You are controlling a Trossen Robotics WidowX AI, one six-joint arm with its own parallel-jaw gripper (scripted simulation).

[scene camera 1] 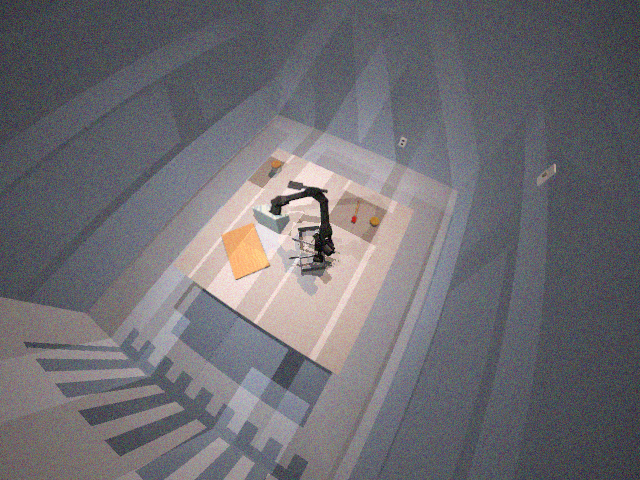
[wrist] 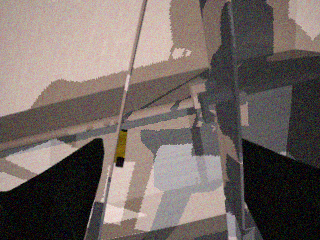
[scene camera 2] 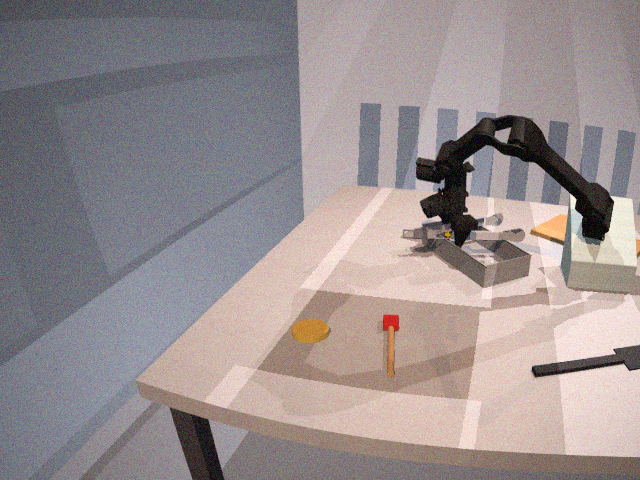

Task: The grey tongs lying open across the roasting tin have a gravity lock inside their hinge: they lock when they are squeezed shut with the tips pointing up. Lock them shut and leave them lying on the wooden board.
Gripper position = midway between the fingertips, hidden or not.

Note:
In view: my gripper (scene camera 2: 452,245), a yellow disc (scene camera 2: 306,331), a wooden board (scene camera 1: 246,255) and a grey roasting tin (scene camera 2: 487,262).
My gripper also shows in the wrist view (wrist: 163,142). The grey roasting tin is seen too in the wrist view (wrist: 172,175). The wrist view misses the yellow disc: it is out of frame.

